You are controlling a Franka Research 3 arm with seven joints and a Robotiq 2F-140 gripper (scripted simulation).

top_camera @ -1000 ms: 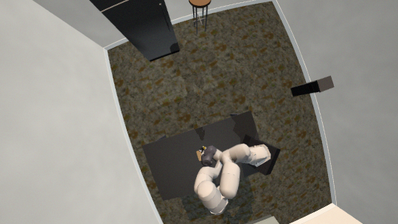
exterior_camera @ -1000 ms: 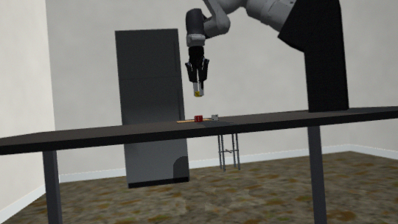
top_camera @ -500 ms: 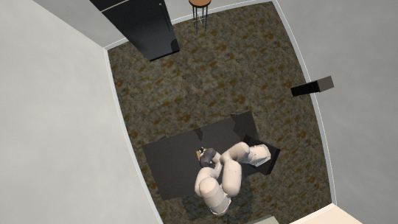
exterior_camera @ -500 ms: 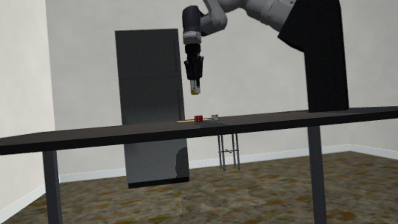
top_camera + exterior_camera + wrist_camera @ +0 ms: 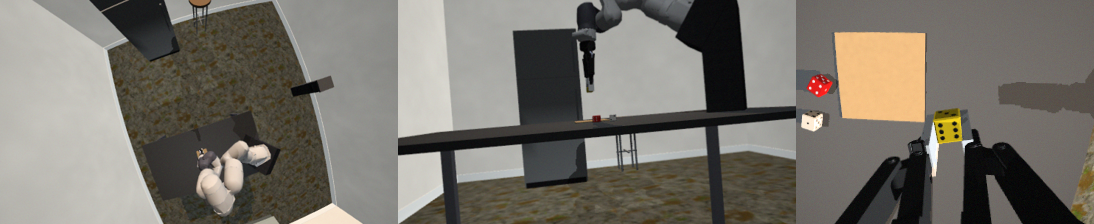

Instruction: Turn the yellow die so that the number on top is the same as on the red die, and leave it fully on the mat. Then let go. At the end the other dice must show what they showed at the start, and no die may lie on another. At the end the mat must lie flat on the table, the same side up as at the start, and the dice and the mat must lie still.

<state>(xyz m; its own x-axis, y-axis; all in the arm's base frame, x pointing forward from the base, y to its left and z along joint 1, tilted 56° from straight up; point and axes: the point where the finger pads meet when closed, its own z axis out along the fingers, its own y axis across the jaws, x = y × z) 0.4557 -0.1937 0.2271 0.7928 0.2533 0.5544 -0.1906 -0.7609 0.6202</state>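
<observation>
My gripper is now 17 cm above the tan mat, 9 cm to the right of it and 6 cm short of it. From my hand the other things lie so: white die: 24 cm to the left, 16 cm below, 5 cm ahead; red die: 19 cm to the left, 16 cm below, 9 cm ahead; yellow die: 2 cm below.
</observation>
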